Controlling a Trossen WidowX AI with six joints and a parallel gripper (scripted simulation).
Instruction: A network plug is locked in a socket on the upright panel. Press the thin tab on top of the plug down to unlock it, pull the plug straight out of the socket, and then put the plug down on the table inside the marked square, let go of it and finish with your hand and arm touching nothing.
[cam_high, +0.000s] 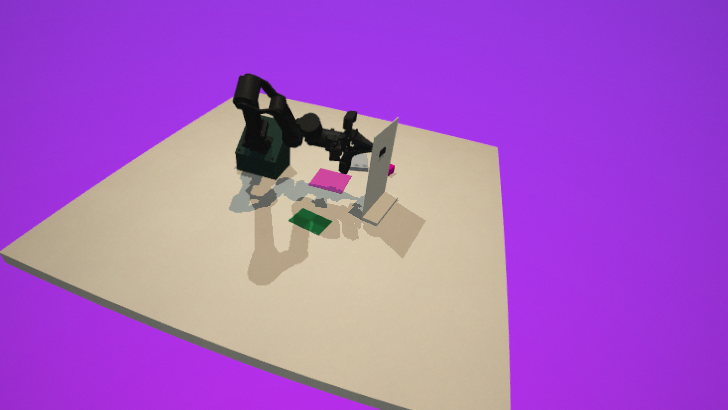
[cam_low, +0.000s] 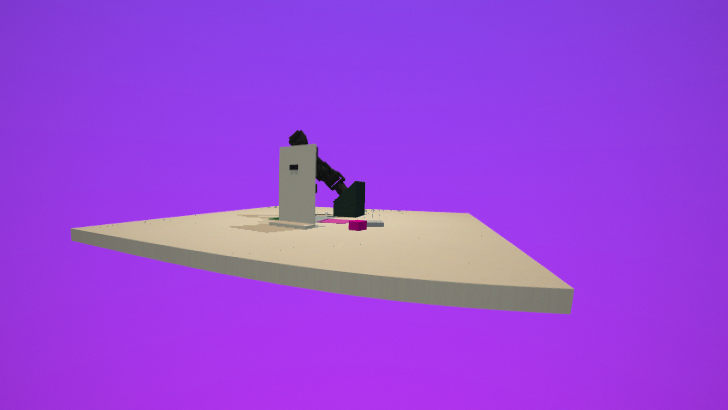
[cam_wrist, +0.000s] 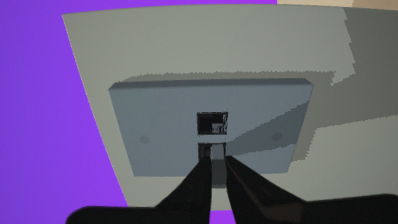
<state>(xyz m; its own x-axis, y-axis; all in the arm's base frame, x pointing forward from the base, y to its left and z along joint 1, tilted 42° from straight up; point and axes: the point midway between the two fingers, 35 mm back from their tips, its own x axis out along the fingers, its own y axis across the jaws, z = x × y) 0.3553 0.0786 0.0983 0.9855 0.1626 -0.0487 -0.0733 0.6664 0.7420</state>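
The magenta marked square lies 16 cm behind my gripper tip, 6 cm to the left of it and 20 cm below it. Round my gripper tip: grey network plug: right at my gripper tip; then upright grey panel: 3 cm ahead, 1 cm to the right, 8 cm below.
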